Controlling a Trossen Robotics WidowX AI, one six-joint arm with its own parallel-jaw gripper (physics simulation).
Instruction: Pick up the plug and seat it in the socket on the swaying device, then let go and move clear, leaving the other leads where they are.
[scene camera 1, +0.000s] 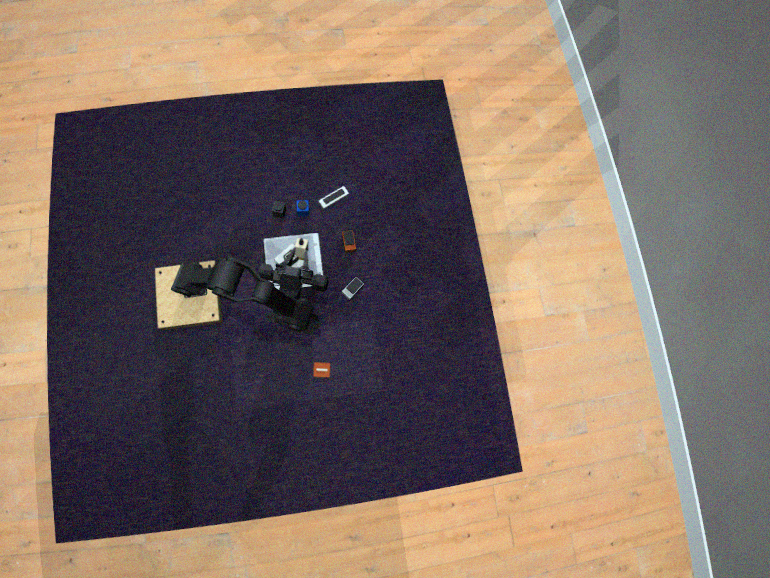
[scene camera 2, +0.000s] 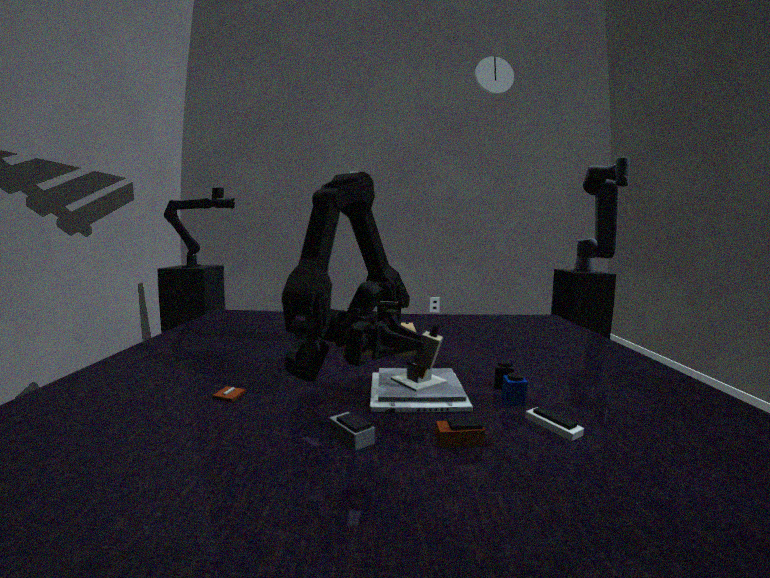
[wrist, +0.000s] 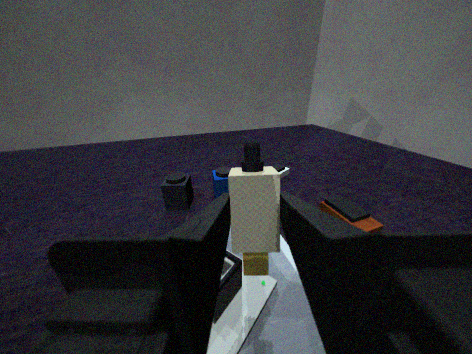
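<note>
The plug has a cream body, a black stub on top and a brass tip below. My gripper is shut on its body. The plug leans in scene camera 2. The device is a pale grey slab carrying a tilted white plate with a dark, box-like socket. In the wrist view the brass tip appears right of the socket, above the plate. In scene camera 2 the plug's lower end overlaps the socket; whether they touch is unclear.
Near the device stand a black block, a blue block, a white strip, an orange block and a grey block. An orange square lies apart.
</note>
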